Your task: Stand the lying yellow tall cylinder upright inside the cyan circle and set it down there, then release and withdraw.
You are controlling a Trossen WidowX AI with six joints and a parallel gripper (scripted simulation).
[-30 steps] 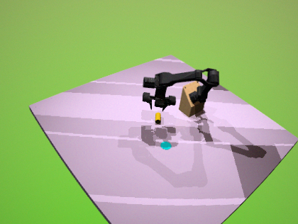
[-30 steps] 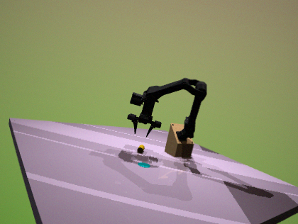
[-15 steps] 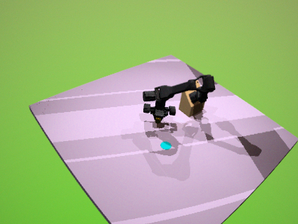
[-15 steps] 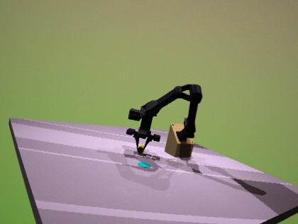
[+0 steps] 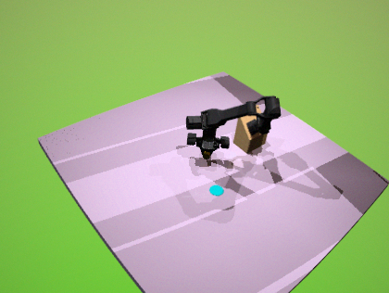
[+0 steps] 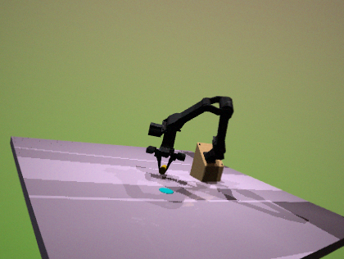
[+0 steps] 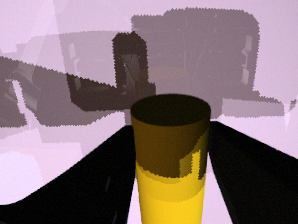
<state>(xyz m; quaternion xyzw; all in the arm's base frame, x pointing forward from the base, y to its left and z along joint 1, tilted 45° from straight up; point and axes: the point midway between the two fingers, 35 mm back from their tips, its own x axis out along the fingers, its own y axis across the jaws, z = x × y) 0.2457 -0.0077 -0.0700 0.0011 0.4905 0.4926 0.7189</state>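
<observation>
The cyan circle is 100 mm ahead of my gripper tip, 170 mm to the left of it and 30 mm below it. The rest, counted from my gripper tip: yellow tall cylinder 20 mm behind, 20 mm to the right.
</observation>
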